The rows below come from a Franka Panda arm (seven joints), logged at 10 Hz.
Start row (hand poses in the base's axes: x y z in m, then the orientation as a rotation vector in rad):
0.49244 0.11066 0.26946 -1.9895 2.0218 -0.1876
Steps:
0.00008 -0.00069 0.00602 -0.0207 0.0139 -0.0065
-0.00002 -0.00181 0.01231 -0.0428 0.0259 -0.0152
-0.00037 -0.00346 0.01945 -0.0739 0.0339 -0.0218
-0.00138 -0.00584 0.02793 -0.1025 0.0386 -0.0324
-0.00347 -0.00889 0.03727 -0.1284 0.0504 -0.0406
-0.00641 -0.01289 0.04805 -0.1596 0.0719 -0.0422
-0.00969 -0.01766 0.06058 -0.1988 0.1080 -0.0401
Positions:
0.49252 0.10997 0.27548 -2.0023 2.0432 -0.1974
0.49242 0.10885 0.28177 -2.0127 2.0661 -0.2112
0.49207 0.10720 0.28891 -2.0284 2.0870 -0.2382
0.49106 0.10482 0.29739 -2.0367 2.1091 -0.2670
0.48897 0.10177 0.30673 -2.0493 2.1324 -0.2857
0.48603 0.09777 0.31751 -2.0764 2.1564 -0.2995
0.48275 0.09300 0.33004 -2.1193 2.1878 -0.3072

